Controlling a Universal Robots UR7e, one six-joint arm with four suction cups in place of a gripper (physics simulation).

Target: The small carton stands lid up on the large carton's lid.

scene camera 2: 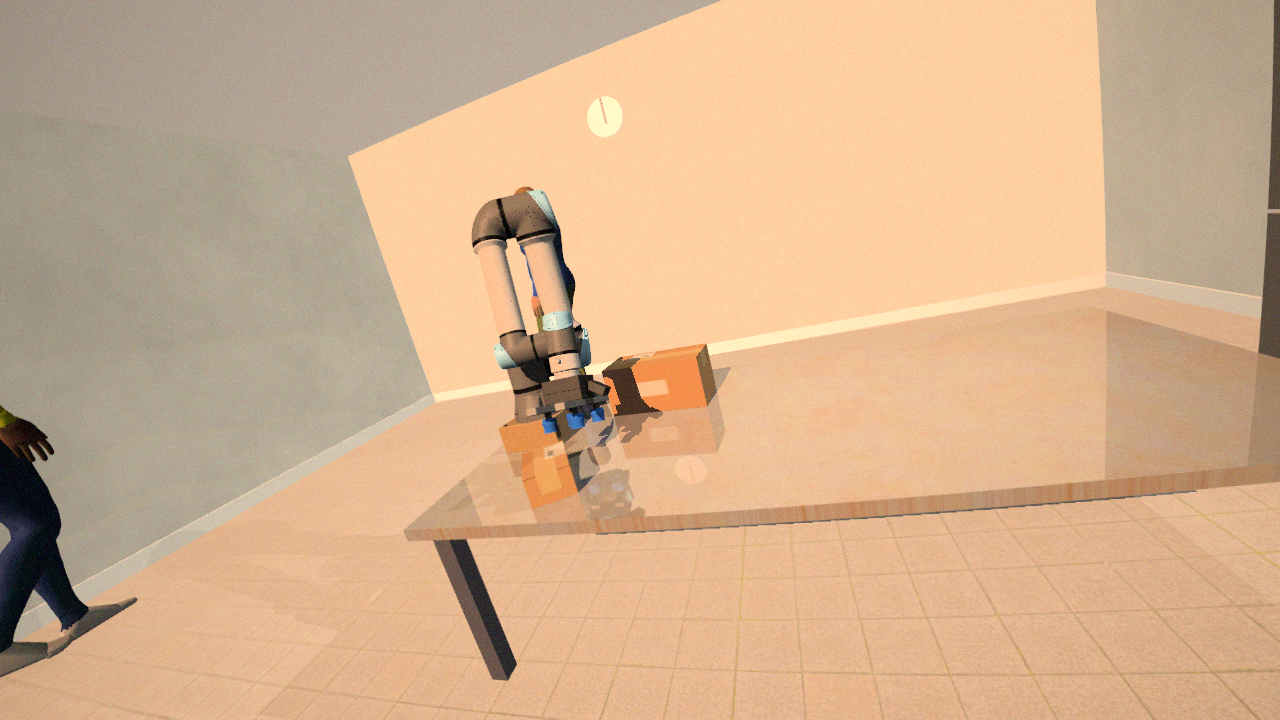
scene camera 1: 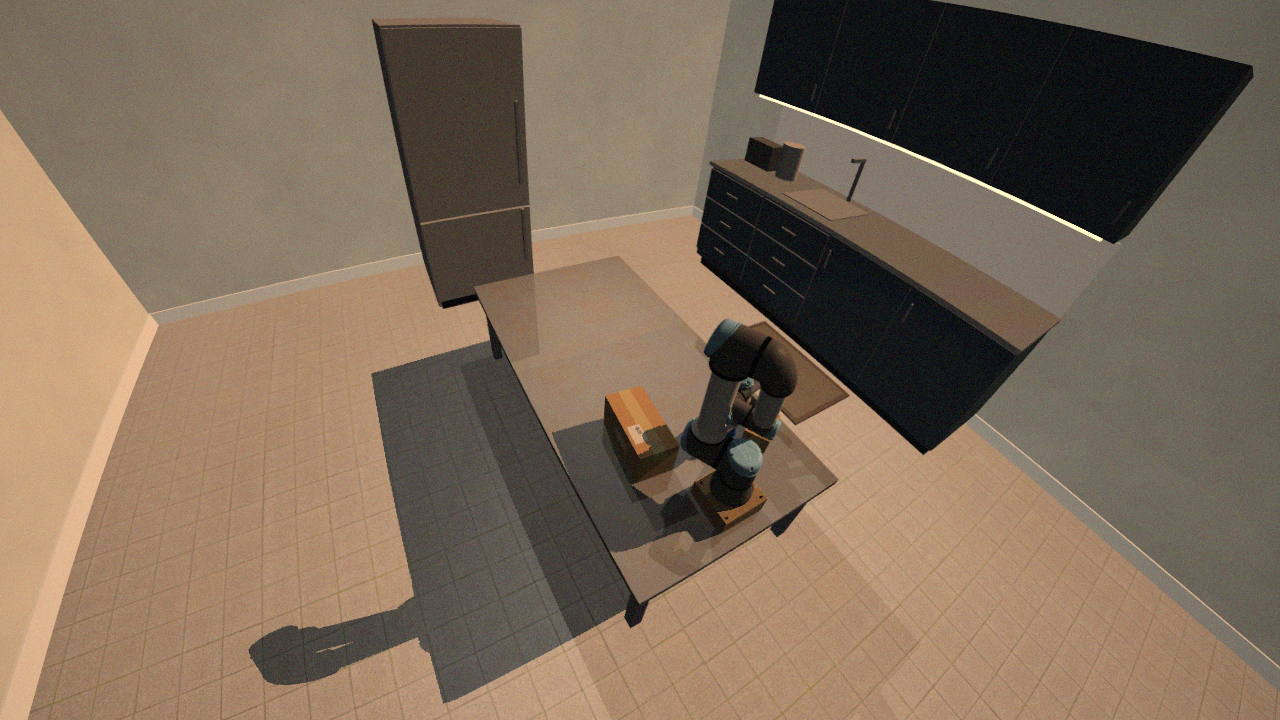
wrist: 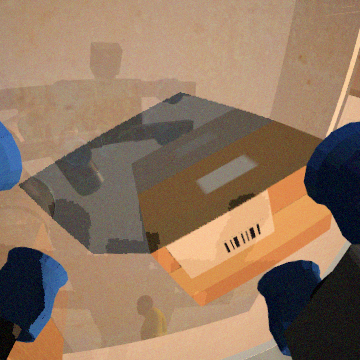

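Pixels of known places: hand at its tool point: (scene camera 2: 576, 426) (wrist: 160, 232); arm's base at its link origin: (scene camera 1: 730, 487).
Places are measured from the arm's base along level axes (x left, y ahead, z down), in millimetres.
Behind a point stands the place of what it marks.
Note:
One orange carton (scene camera 1: 639, 435) @[y 303, x 193, z -75 mm] (scene camera 2: 666, 379) @[y 401, x 65, z -20 mm] (wrist: 228, 214) with a white barcode label stands on the glossy table (scene camera 1: 573, 322) @[y 1152, x 21, z 80 mm] (scene camera 2: 895, 412) @[y 954, x -177, z 80 mm], and nothing lies on its lid. I cannot make out a second carton in any view. My arm (scene camera 1: 750, 353) @[y 59, x 92, z -621 mm] is folded over its base. The gripper (scene camera 2: 573, 419) hangs low over the table just beside the carton, apart from it. Its blue suction cups (wrist: 333, 178) frame the wrist view and touch nothing. The gripper is open and carries nothing.
The arm's wooden base plate (scene camera 1: 732, 510) @[y -70, x 53, z 5 mm] (scene camera 2: 522, 436) @[y -32, x -85, z 32 mm] sits near the table's end. A fridge (scene camera 1: 460, 152) and a dark kitchen counter (scene camera 1: 895, 259) stand beyond the table. A person (scene camera 2: 22, 502) is at the left edge of scene camera 2.

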